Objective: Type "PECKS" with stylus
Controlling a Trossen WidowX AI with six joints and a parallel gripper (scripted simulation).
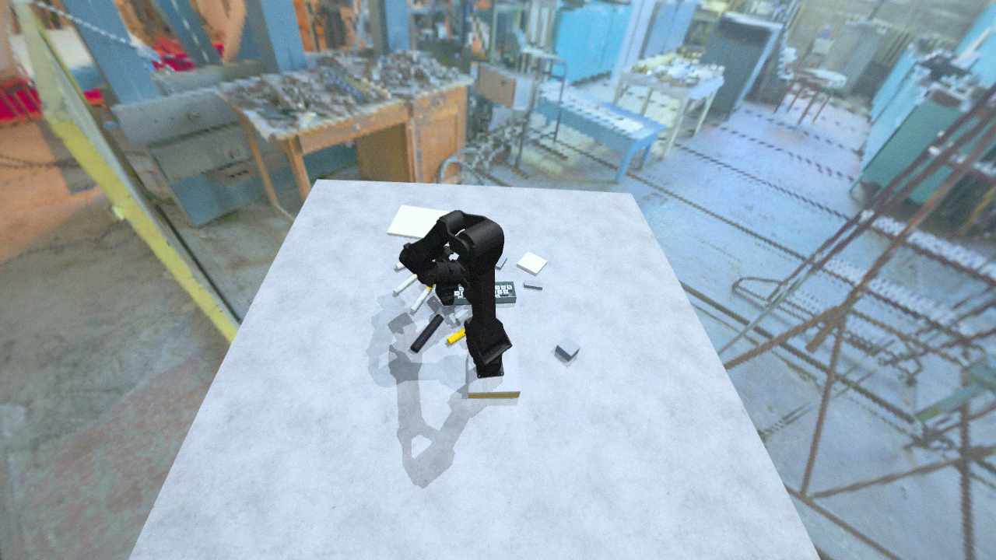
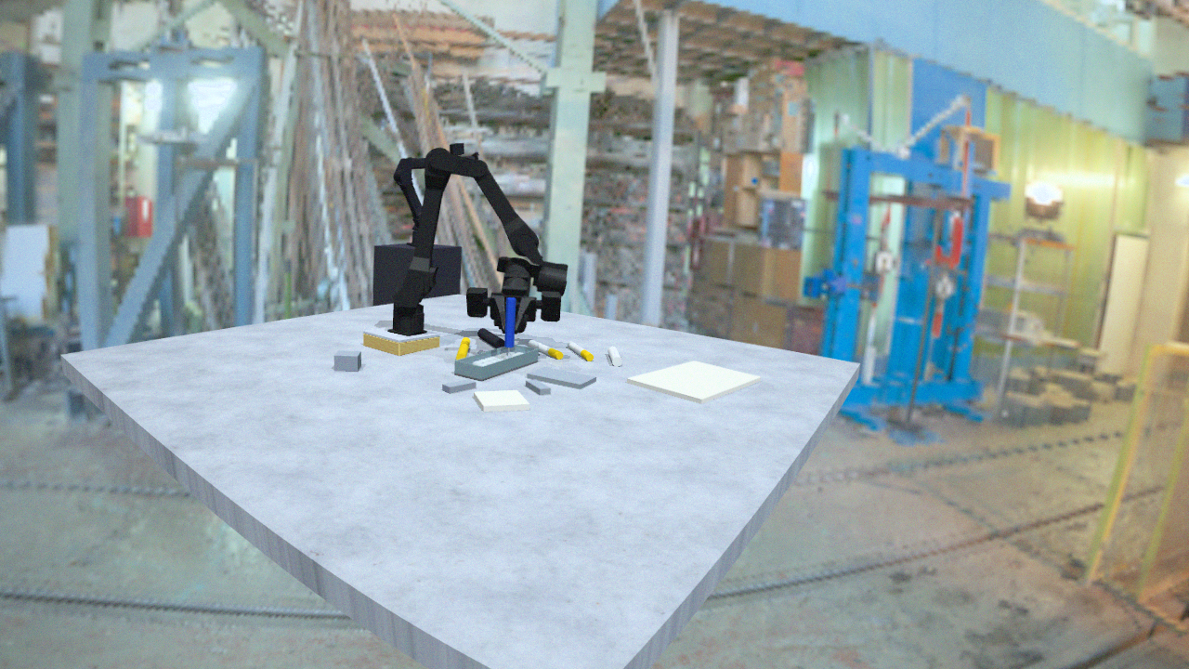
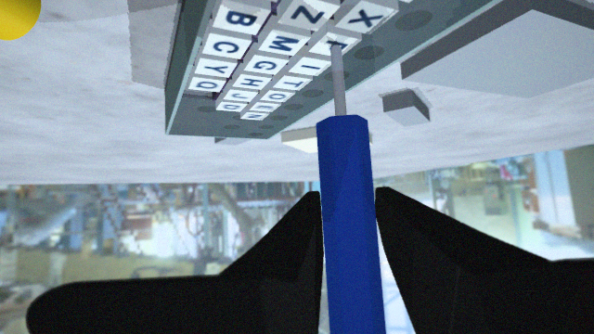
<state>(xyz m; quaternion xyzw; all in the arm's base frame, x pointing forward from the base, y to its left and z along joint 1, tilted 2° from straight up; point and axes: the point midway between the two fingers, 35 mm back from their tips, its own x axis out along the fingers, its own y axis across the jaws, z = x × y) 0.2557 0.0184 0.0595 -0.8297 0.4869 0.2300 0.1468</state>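
Right now the yellow marker is 14 cm behind my gripper tip, 6 cm below it and 4 cm to the left of it. Round my gripper tip: grey slab: 12 cm ahead, 7 cm below; then grey stylus tip: 5 cm below; then blue stylus: 1 cm below.
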